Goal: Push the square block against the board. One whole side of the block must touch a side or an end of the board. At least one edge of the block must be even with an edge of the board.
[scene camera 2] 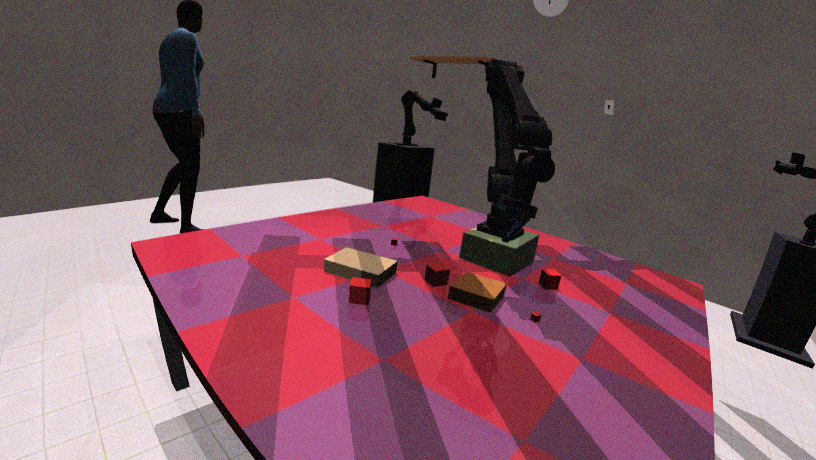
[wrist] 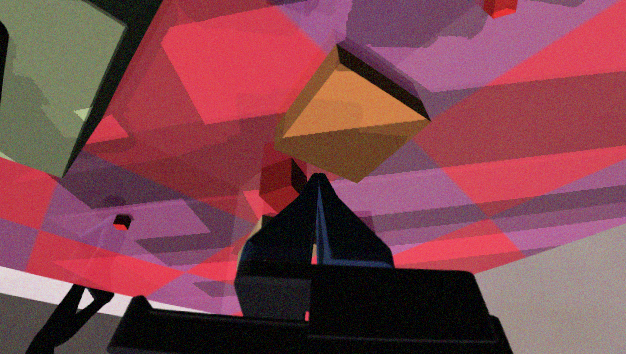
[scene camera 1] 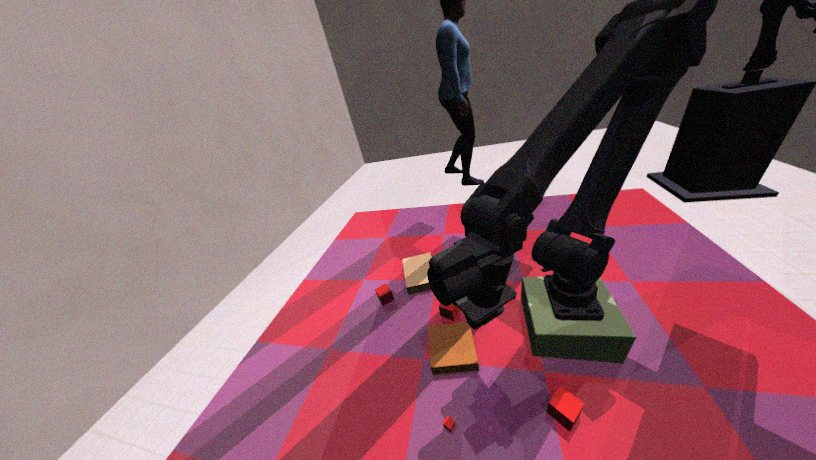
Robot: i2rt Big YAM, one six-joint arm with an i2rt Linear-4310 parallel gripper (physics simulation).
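Places are measured from the arm's base along level axes (x ahead, y left, z up), in centimetres.
Pixels of known places: gripper, fingertip midpoint: (scene camera 2: 504, 242) (wrist: 318, 181) (scene camera 1: 475, 324); arm's base, link origin: (scene camera 2: 500, 232) (scene camera 1: 570, 297).
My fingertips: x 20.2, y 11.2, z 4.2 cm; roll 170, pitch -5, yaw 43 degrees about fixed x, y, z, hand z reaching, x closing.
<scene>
For each thing: its top centre in the pictures, then the offset to it from my fingertips.
- square orange-brown block, top centre: (wrist: 350, 135) (scene camera 2: 479, 284) (scene camera 1: 451, 343) dx +6.1, dy -1.2, dz -9.3 cm
- longer tan board, top centre: (scene camera 2: 361, 260) (scene camera 1: 419, 268) dx +18.6, dy -26.4, dz -9.3 cm
The square orange-brown block (scene camera 1: 452, 349) (scene camera 2: 476, 289) (wrist: 350, 112) lies flat on the table. The longer tan board (scene camera 1: 416, 272) (scene camera 2: 360, 262) lies flat and apart from it, on the far side in scene camera 1. In the wrist view the black fingers hide most of the board. A red cube (scene camera 1: 447, 312) (scene camera 2: 437, 274) (wrist: 280, 185) lies in the gap between them, nearer the block. My gripper (scene camera 2: 506, 237) (wrist: 318, 181) is shut and empty, its tips pointing down above the table. In the wrist view they overlap the space beside the cube and the block's near corner. In scene camera 1 the wrist hides the fingers.
The green base block (scene camera 1: 580, 342) (scene camera 2: 497, 254) (wrist: 65, 65) stands beside the block, carrying the arm. Another red cube (scene camera 1: 384, 293) (scene camera 2: 360, 291) lies by the board. Further red cubes lie around: a large one (scene camera 1: 565, 407) (scene camera 2: 549, 278), and small ones (scene camera 1: 449, 423) (scene camera 2: 535, 316) (scene camera 2: 394, 242) (wrist: 121, 221).
</scene>
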